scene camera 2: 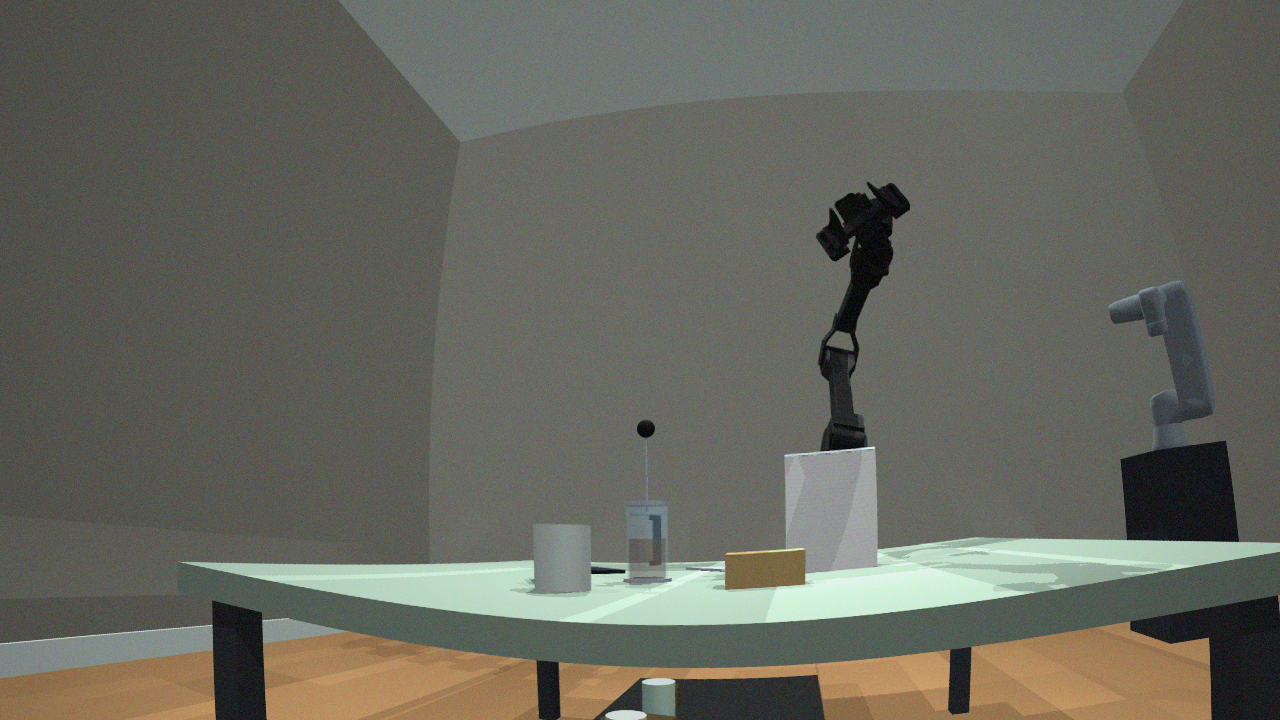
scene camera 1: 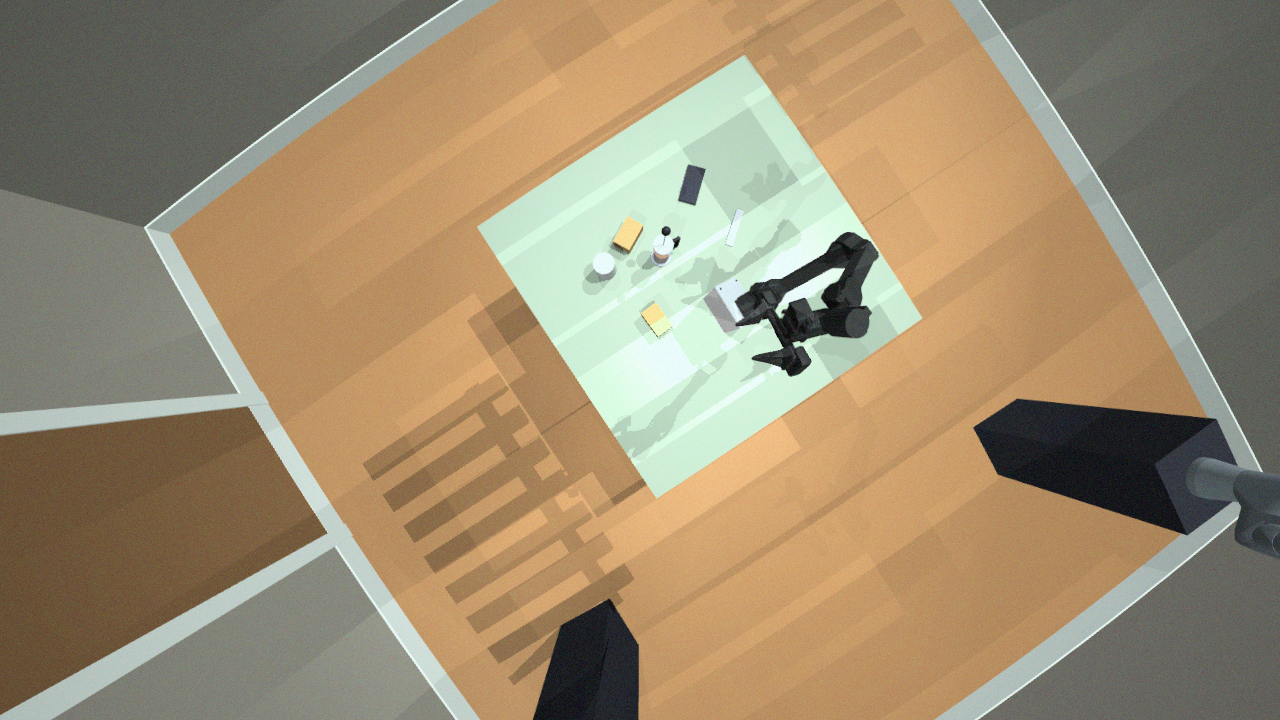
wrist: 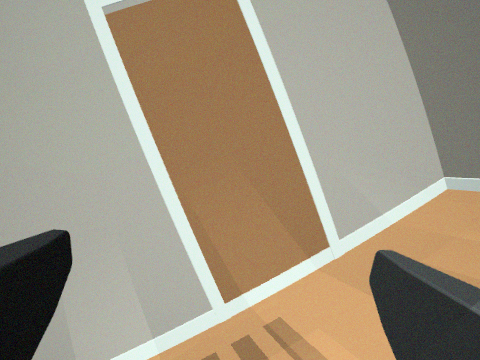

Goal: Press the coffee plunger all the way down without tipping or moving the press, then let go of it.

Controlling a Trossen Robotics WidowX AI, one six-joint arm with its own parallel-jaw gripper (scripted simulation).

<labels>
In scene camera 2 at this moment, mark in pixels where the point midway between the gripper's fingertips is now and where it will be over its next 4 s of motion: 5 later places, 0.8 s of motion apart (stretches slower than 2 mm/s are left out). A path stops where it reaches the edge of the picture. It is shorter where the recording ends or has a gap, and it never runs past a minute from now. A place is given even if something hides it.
My gripper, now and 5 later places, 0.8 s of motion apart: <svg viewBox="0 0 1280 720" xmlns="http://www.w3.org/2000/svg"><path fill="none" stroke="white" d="M850 196L685 308L660 416L643 429L641 429L632 437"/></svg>
</labels>
